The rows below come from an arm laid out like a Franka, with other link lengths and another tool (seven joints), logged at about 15 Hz.
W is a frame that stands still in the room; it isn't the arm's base.
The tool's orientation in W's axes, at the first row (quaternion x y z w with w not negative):
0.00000 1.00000 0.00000 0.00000
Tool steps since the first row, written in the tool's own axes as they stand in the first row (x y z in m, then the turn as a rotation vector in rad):
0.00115 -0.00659 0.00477 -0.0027 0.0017 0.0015
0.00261 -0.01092 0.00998 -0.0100 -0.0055 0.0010
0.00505 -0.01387 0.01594 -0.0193 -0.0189 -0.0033
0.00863 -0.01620 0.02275 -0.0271 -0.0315 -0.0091
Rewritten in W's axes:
-0.00115 -0.00659 -0.00477 0.0027 0.0017 -0.0015
-0.00261 -0.01092 -0.00998 0.0100 -0.0055 -0.0010
-0.00505 -0.01387 -0.01594 0.0193 -0.0189 0.0033
-0.00863 -0.01620 -0.02275 0.0271 -0.0315 0.0091

